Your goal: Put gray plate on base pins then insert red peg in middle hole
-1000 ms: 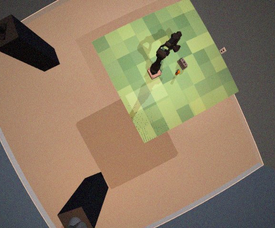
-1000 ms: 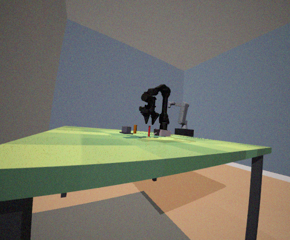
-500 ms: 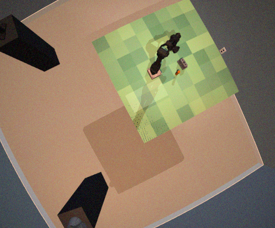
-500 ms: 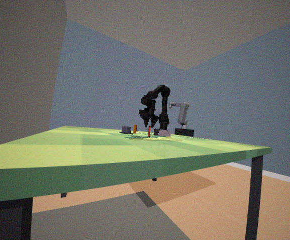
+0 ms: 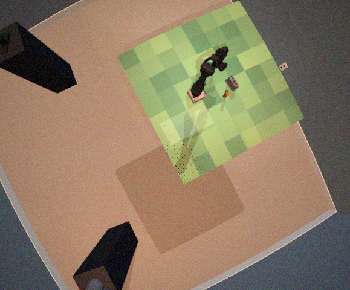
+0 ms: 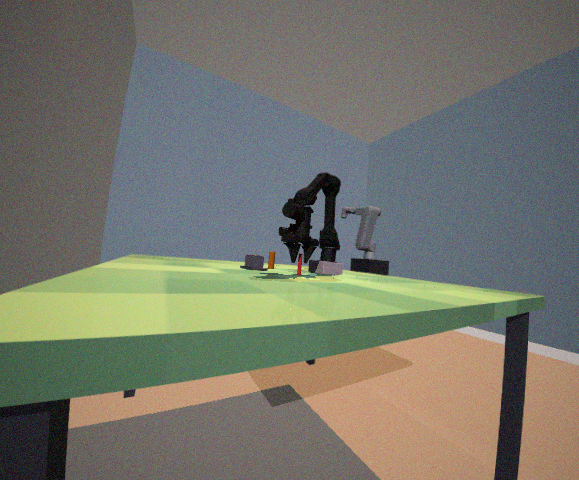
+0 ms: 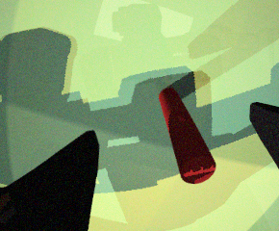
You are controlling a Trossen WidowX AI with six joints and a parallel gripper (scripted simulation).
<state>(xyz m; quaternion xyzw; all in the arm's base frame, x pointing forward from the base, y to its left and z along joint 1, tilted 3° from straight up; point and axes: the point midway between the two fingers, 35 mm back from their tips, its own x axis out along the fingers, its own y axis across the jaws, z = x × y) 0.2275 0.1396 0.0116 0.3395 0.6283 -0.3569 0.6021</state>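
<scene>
My gripper tip is now 13 cm short of the gray plate and 17 cm to the left of it. From my gripper tip the other things lie so: red peg (right at my gripper tip); gray base (13 cm ahead, 17 cm to the right, 4 cm below); orange cylinder (2 cm ahead, 25 cm to the right).
</scene>
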